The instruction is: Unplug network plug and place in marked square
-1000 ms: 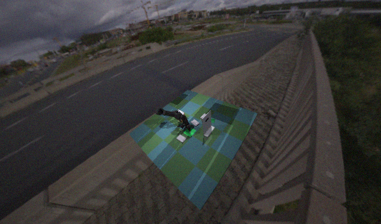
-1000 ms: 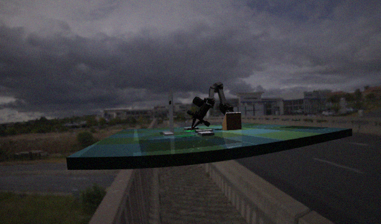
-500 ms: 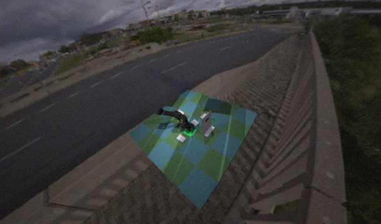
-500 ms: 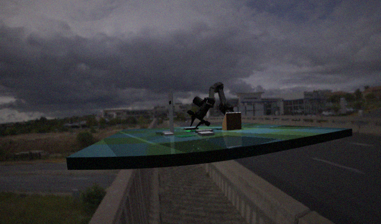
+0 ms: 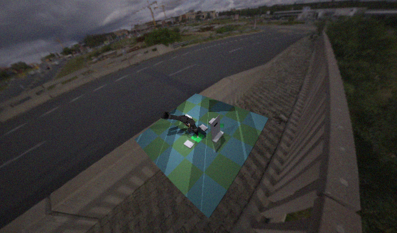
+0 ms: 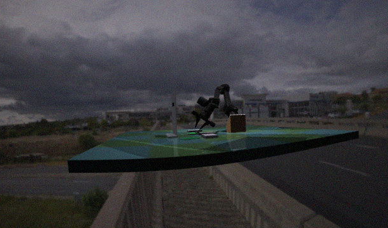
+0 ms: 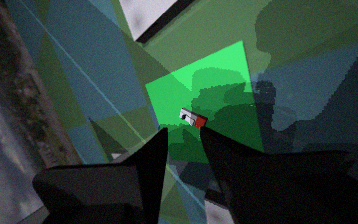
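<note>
Right now the network plug is 2 cm below my gripper tip. The rest, counted from my gripper tip: grey upright panel (17 cm ahead, 15 cm to the left, 9 cm above); green marked square (3 cm below).
</note>
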